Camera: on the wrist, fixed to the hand. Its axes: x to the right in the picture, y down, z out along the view.
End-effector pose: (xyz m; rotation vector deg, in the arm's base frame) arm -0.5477 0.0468 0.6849 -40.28 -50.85 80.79
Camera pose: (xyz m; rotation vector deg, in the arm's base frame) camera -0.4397 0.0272 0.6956 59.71 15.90 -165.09
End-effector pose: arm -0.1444 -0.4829 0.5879 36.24 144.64 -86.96
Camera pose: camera -0.1420 -0.4434 0.6908 91.85 52.40 -56.17
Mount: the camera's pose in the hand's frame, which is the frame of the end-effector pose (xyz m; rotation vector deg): -0.0236 -0.0667 -0.0846 11.08 -18.80 89.85
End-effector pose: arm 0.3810 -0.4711 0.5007 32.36 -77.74 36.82
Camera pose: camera 0.4852 -0.4610 0.4660 -24.31 -110.08 114.51
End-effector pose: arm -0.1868 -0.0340 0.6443 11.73 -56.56 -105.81
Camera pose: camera -0.1759 -0.0482 0.5355 -36.29 -58.75 -19.16
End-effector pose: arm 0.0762 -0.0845 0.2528 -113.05 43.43 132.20
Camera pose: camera 0.1804 -0.0495 0.2441 22.57 -96.51 -84.05
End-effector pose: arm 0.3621 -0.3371 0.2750 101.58 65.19 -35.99
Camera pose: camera 0.2875 -0.2614 0.3043 114.04 -37.99 -0.36
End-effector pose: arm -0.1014 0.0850 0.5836 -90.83 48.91 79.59
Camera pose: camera -0.0101 0.0349 0.6199 -14.48 119.34 132.96
